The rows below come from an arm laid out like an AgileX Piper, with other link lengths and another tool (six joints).
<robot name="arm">
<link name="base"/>
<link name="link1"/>
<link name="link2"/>
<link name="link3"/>
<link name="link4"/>
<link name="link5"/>
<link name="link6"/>
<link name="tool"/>
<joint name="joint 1" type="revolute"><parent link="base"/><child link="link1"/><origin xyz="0 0 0.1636"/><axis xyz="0 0 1"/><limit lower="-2.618" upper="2.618"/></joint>
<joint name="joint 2" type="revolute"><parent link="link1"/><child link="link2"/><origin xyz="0 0 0"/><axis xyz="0 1 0"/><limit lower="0" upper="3.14"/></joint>
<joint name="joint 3" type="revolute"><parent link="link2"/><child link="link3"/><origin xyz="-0.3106 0 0.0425"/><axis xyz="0 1 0"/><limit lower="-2.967" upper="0"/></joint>
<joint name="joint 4" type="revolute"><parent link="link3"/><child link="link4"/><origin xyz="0.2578 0 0.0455"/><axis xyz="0.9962 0 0.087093"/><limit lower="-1.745" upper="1.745"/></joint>
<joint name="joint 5" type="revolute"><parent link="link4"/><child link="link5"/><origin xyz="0 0 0"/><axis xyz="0 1 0"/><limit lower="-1.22" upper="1.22"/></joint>
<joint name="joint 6" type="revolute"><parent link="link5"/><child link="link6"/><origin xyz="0.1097 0 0.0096"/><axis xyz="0.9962 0 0.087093"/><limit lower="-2.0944" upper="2.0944"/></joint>
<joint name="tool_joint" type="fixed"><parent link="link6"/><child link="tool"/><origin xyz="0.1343 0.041 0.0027" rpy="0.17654 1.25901 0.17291"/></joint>
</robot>
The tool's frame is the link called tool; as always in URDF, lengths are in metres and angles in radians.
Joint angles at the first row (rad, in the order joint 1, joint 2, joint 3, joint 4, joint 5, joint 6):
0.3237 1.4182 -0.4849 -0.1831 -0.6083 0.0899
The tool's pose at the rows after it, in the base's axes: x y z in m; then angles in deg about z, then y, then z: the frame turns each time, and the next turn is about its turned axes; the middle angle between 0 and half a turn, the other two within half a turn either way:
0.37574, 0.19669, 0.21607, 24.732, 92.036, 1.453
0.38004, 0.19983, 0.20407, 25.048, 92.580, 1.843
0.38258, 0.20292, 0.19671, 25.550, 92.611, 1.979
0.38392, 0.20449, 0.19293, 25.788, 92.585, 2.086
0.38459, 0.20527, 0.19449, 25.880, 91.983, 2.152
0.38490, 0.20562, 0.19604, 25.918, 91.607, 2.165
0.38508, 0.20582, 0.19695, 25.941, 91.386, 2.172
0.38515, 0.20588, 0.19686, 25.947, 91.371, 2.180
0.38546, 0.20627, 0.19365, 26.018, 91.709, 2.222
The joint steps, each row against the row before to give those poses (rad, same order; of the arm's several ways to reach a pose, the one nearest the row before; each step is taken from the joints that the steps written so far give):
-0.0001 0.0501 0.0000 0.0000 -0.0390 0.0000
0.0001 0.0518 -0.0001 -0.0007 -0.0423 0.0000
-0.0001 0.0368 0.0000 -0.0059 -0.0366 0.0000
0.0001 0.0196 0.0001 -0.0023 -0.0202 0.0000
-0.0001 0.0040 0.0007 0.0000 -0.0153 0.0000
0.0001 0.0000 0.0000 0.0001 -0.0066 -0.0001
0.0000 0.0000 0.0000 0.0000 -0.0039 0.0000
0.0000 0.0008 0.0000 0.0000 -0.0010 0.0000
0.0000 0.0091 0.0000 -0.0011 -0.0032 0.0001

